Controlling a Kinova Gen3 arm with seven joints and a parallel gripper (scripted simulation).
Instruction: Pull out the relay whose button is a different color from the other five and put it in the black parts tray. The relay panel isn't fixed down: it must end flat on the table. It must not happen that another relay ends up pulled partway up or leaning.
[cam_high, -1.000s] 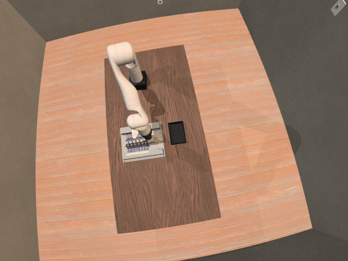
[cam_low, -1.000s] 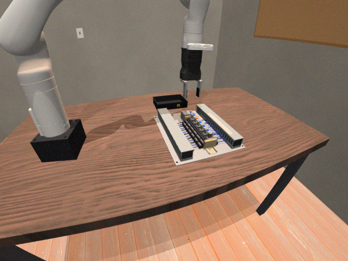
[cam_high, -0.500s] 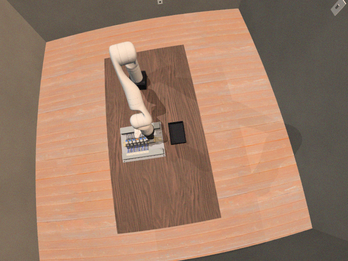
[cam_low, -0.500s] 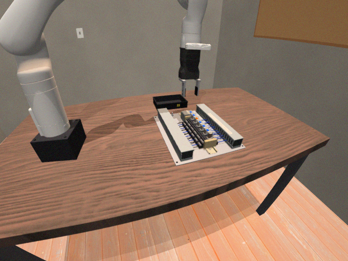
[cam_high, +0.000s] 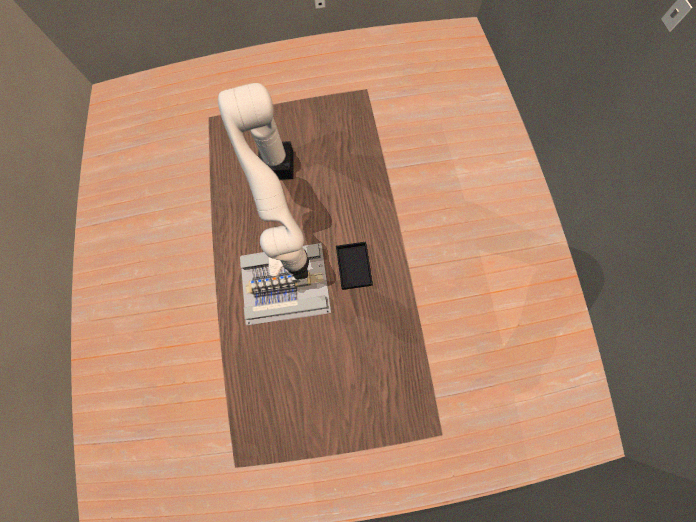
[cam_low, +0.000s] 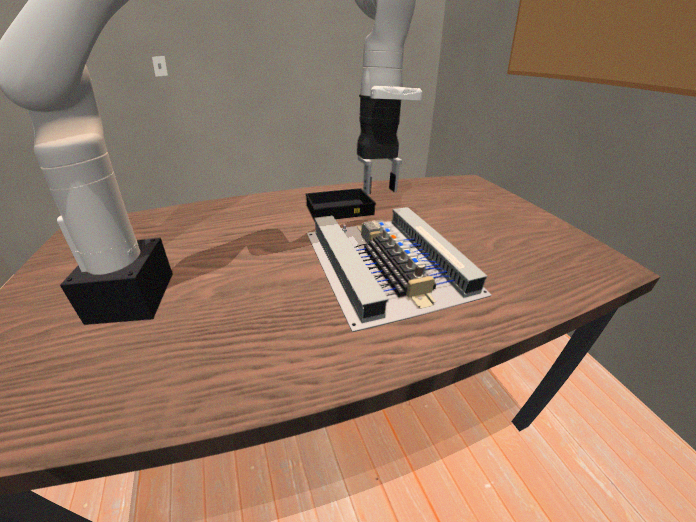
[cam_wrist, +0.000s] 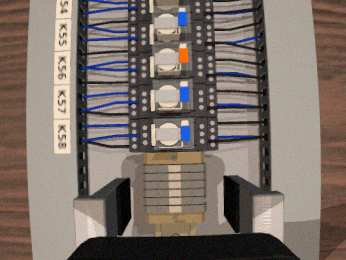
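The grey relay is 1 cm ahead of my hand, 9 cm to the right of it and 9 cm below it. The rest, counted from my hand: relay panel (1 cm ahead, 7 cm to the right, 12 cm below); black parts tray (4 cm behind, 20 cm to the left, 12 cm below).
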